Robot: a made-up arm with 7 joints. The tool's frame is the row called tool.
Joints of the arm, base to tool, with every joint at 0 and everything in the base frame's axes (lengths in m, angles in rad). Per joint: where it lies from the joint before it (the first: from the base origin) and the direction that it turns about. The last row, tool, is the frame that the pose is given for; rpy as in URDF.
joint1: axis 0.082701 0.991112 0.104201 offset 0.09 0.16 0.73
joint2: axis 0 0 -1 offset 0.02 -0.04 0.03
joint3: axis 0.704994 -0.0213 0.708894 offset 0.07 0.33 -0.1
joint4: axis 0 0 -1 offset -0.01 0.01 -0.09
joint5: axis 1 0 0 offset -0.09 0.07 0.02
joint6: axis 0.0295 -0.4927 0.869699 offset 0.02 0 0.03
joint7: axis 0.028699 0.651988 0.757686 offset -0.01 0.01 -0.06
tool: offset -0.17 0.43 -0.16 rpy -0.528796 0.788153 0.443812
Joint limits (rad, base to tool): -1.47..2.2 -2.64..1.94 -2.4..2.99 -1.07..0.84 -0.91..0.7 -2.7..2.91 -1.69..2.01
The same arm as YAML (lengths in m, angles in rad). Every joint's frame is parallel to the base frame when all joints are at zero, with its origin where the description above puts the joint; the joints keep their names.
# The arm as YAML. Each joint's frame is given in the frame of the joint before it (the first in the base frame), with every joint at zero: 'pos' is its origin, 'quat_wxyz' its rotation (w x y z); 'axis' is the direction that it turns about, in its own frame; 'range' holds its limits. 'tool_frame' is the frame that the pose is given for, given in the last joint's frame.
length_unit: m
angle_unit: rad
joints:
  - joint: joint1
    pos: [0.09, 0.16, 0.73]
    quat_wxyz: [1.0, 0.0, 0.0, 0.0]
    axis: [0.082701, 0.991112, 0.104201]
    range: [-1.47, 2.2]
  - joint: joint2
    pos: [0.02, -0.04, 0.03]
    quat_wxyz: [1.0, 0.0, 0.0, 0.0]
    axis: "-z"
    range: [-2.64, 1.94]
  - joint: joint3
    pos: [0.07, 0.33, -0.1]
    quat_wxyz: [1.0, 0.0, 0.0, 0.0]
    axis: [0.704994, -0.0213, 0.708894]
    range: [-2.4, 2.99]
  - joint: joint4
    pos: [-0.01, 0.01, -0.09]
    quat_wxyz: [1.0, 0.0, 0.0, 0.0]
    axis: "-z"
    range: [-1.07, 0.84]
  - joint: joint5
    pos: [-0.09, 0.07, 0.02]
    quat_wxyz: [1.0, 0.0, 0.0, 0.0]
    axis: "+x"
    range: [-0.91, 0.7]
  - joint: joint6
    pos: [0.02, 0.0, 0.03]
    quat_wxyz: [1.0, 0.0, 0.0, 0.0]
    axis: [0.0295, -0.4927, 0.869699]
    range: [-2.7, 2.91]
  - joint: joint7
    pos: [-0.01, 0.01, -0.06]
    quat_wxyz: [1.0, 0.0, 0.0, 0.0]
    axis: [0.028699, 0.651988, 0.757686]
    range: [-1.69, 2.01]
tool_frame:
  pos: [-0.17, 0.43, -0.16]
  quat_wxyz: [0.847328, -0.316949, 0.308419, 0.294036]

